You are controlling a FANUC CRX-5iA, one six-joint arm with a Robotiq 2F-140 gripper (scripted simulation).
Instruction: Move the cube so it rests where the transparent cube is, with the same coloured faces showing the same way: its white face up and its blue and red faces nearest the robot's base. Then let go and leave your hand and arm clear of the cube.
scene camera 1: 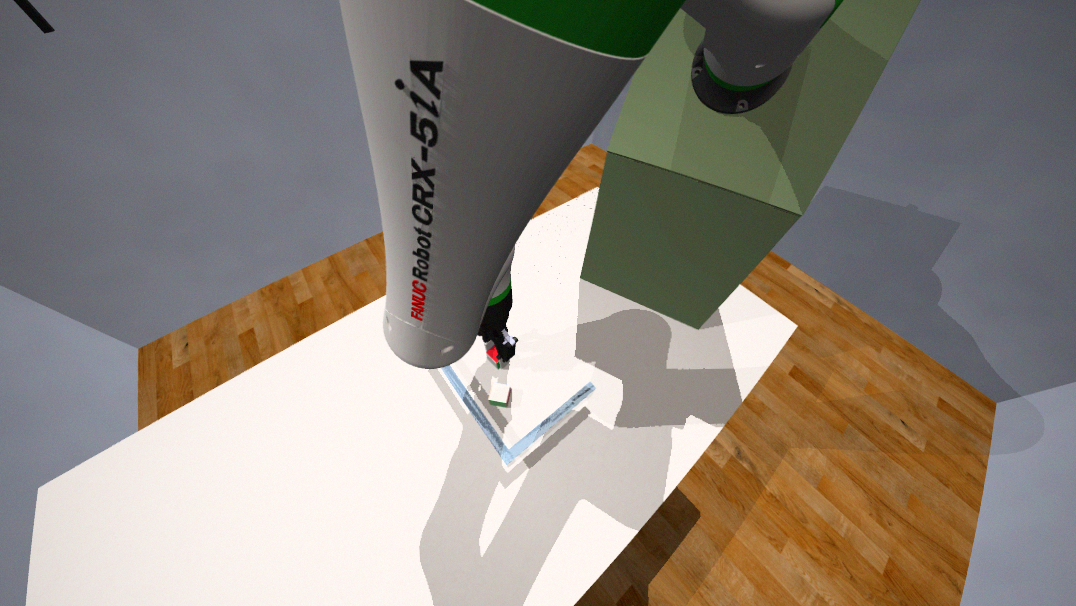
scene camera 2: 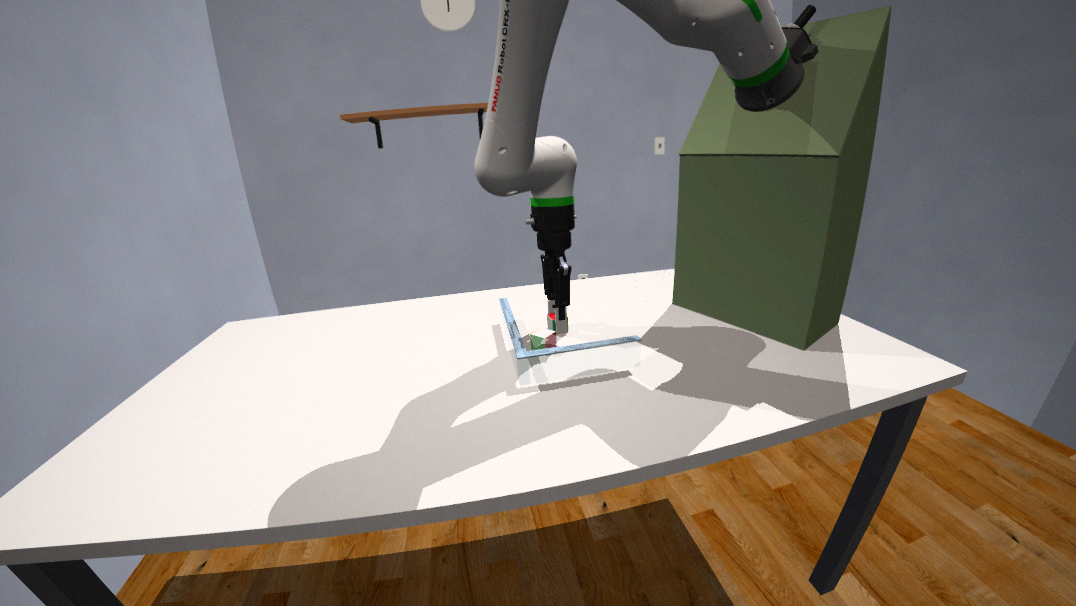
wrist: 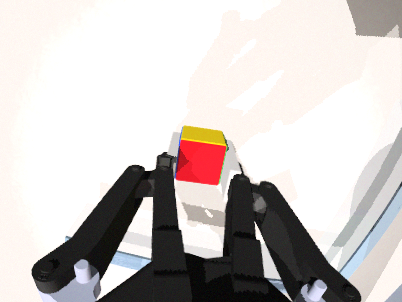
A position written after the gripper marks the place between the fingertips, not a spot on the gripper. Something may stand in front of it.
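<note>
A cube [wrist: 201, 154] is visible. The gripper [scene camera 2: 557, 328] [scene camera 1: 498, 358] [wrist: 199, 148] is visible as well.
</note>
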